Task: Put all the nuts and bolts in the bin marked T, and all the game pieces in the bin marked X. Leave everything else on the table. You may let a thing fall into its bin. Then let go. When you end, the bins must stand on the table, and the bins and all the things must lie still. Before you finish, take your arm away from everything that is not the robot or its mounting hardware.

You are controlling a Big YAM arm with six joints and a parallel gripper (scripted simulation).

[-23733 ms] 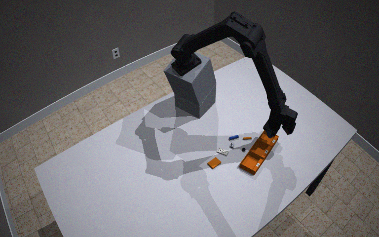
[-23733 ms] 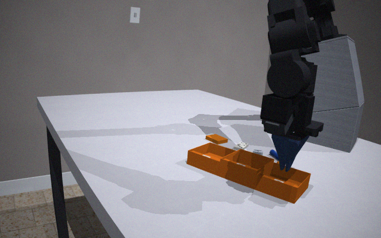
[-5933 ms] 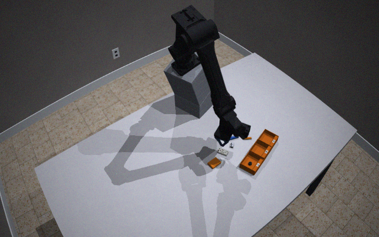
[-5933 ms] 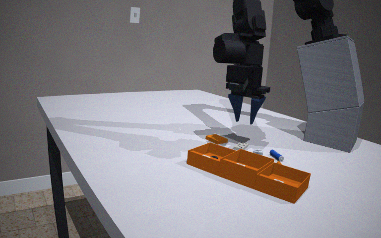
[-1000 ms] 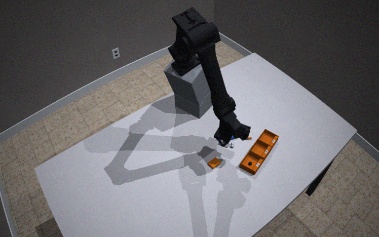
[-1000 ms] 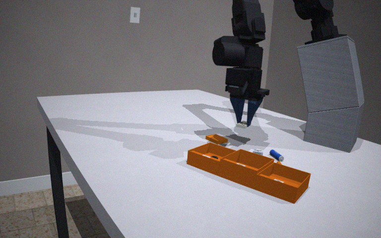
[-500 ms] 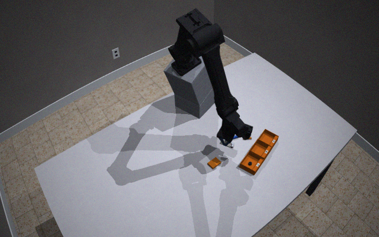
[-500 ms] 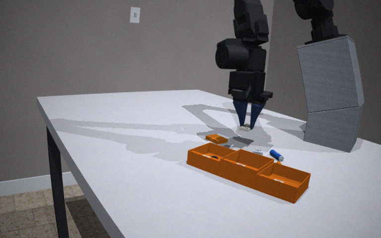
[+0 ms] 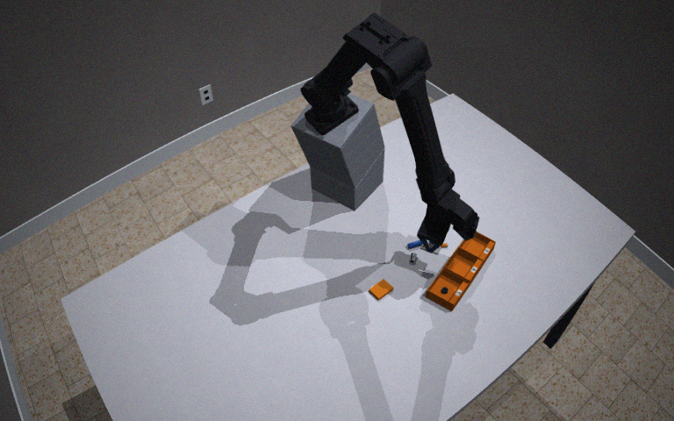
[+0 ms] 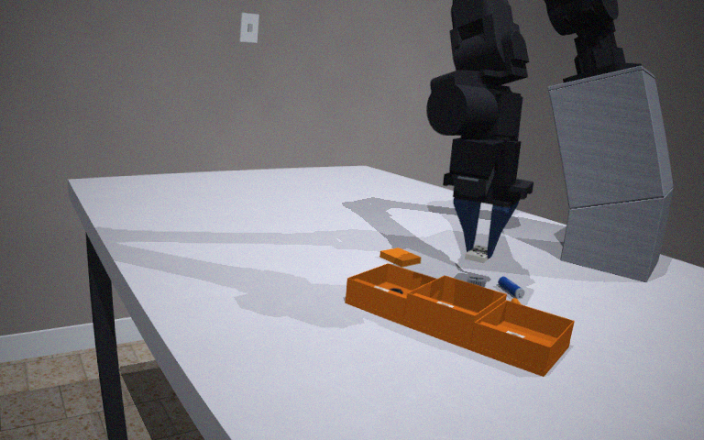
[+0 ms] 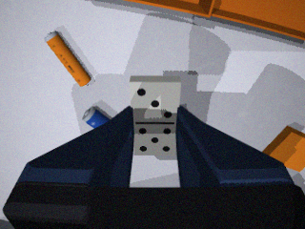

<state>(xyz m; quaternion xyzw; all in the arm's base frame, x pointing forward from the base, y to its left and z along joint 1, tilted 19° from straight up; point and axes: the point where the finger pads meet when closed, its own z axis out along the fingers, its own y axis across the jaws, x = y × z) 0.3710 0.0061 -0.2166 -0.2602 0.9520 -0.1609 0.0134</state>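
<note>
The small orange stick is 2 cm behind my hand, 6 cm to the left of it and 6 cm below it. The rest, counted from my hand: small silver metal piece 3 cm behind, 3 cm to the right, 6 cm below; blue battery 6 cm behind, 1 cm to the left, 6 cm below; white domino right at my hand.
</note>
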